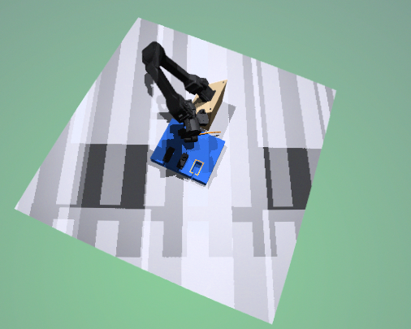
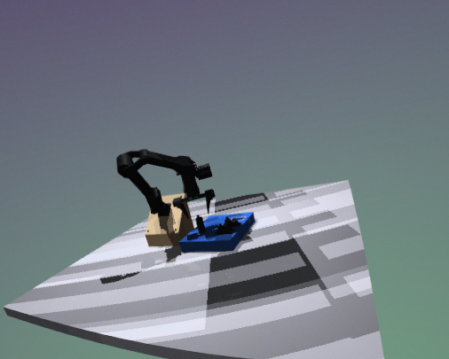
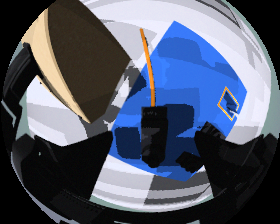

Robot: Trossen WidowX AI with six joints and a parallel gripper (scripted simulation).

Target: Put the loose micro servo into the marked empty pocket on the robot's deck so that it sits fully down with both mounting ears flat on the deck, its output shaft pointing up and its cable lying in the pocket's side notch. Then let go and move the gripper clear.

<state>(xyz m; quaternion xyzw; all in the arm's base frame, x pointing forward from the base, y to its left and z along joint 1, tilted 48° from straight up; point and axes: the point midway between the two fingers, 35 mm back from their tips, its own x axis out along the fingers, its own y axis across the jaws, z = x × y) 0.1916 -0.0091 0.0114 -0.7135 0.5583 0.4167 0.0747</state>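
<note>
My gripper tip is now 90 mm above the blue deck, 30 mm to the right of it and 30 mm short of it.
</note>
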